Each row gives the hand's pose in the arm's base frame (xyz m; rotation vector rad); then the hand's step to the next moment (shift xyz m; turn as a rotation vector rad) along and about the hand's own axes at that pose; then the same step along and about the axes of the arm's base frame.
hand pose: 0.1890 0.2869 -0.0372 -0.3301 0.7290 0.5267
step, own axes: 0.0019 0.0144 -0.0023 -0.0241 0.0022 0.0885
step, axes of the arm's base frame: -0.0081 0.0114 -0.0045 0.0317 0.0343 0.0790
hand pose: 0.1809 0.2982 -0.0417 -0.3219 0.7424 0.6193
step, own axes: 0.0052 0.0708 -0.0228 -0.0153 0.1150 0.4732
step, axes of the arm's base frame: -0.0535 0.0462 -0.0238 0.1695 0.3101 0.3354
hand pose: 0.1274 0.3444 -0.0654 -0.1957 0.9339 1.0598
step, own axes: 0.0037 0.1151 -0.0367 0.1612 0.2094 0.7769
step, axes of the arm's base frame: -0.1135 0.0410 0.0069 0.2914 0.6423 0.4195
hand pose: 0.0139 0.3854 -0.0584 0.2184 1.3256 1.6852
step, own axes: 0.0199 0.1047 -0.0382 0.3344 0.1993 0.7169
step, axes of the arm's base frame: -0.0931 -0.0067 0.0641 0.1661 0.7319 0.3198
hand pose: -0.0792 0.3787 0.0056 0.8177 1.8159 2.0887
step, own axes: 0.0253 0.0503 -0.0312 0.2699 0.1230 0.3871
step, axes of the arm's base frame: -0.0296 -0.0217 0.0529 0.0199 0.4400 0.2094
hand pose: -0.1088 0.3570 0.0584 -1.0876 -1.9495 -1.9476
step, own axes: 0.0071 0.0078 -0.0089 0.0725 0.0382 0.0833
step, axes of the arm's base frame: -0.0037 -0.0066 0.0115 0.0010 0.0984 0.0630
